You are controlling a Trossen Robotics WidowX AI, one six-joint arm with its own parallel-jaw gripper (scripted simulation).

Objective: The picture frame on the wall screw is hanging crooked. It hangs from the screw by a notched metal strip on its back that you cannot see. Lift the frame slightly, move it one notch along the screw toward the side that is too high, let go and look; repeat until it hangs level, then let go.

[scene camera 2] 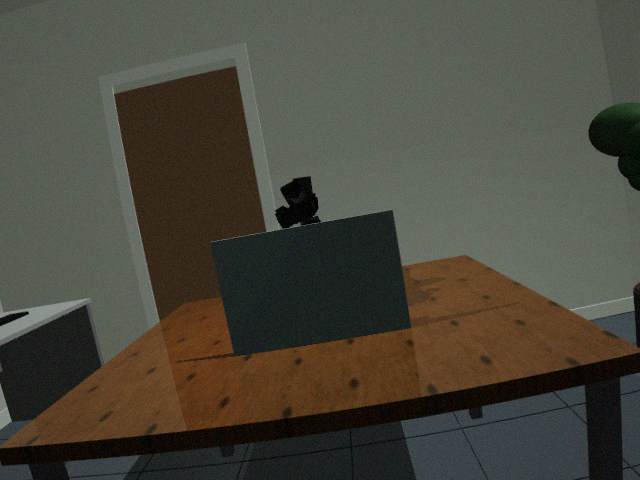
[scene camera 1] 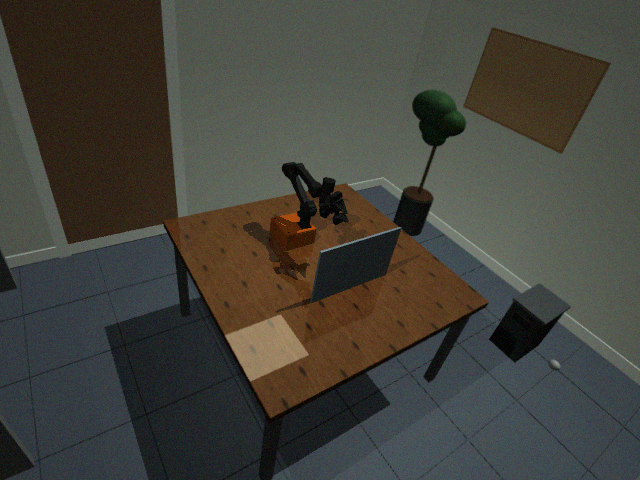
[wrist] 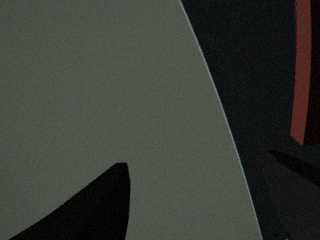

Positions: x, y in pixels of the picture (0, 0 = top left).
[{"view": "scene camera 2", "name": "my gripper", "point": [301, 212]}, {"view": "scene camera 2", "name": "grey wall panel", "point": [339, 279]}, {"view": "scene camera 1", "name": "grey wall panel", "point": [339, 268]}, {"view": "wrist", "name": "my gripper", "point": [198, 168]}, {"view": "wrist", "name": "grey wall panel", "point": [251, 60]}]
